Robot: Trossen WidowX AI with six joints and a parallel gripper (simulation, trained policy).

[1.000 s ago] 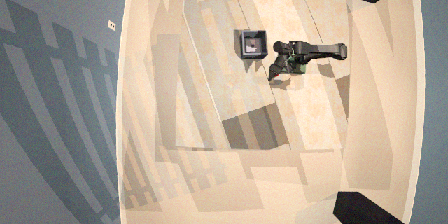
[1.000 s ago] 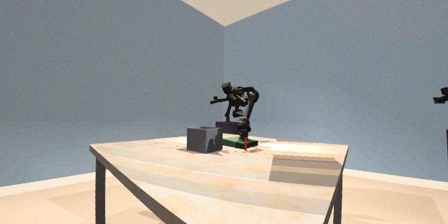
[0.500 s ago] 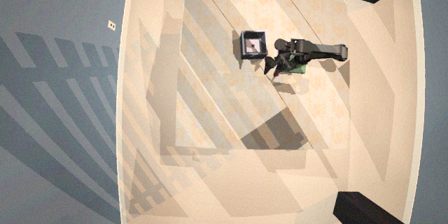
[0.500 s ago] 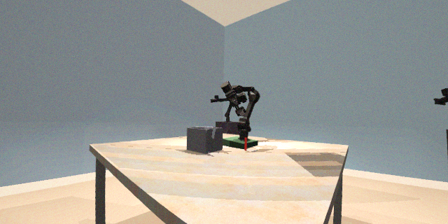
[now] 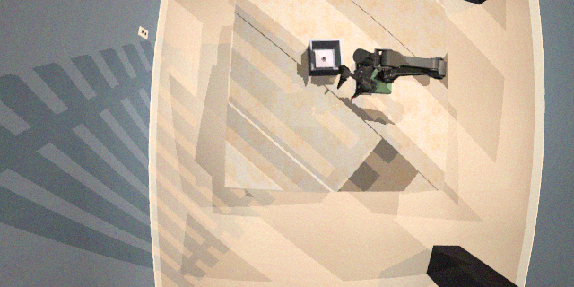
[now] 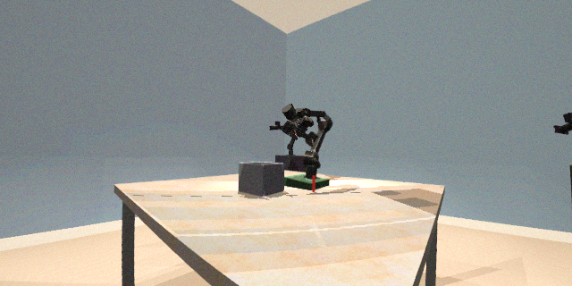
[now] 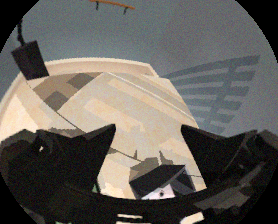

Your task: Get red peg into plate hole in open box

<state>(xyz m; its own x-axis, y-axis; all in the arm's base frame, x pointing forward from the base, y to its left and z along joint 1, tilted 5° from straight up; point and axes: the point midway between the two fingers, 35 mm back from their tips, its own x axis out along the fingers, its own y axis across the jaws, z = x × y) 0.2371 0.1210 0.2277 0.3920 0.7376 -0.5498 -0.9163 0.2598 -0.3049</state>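
Now: gripper tip 10 cm past the red peg, 2 cm to the left of it and 20 cm above it. Also, from my gripper tip: holed plate 9 cm ahead, 20 cm to the right, 19 cm below.
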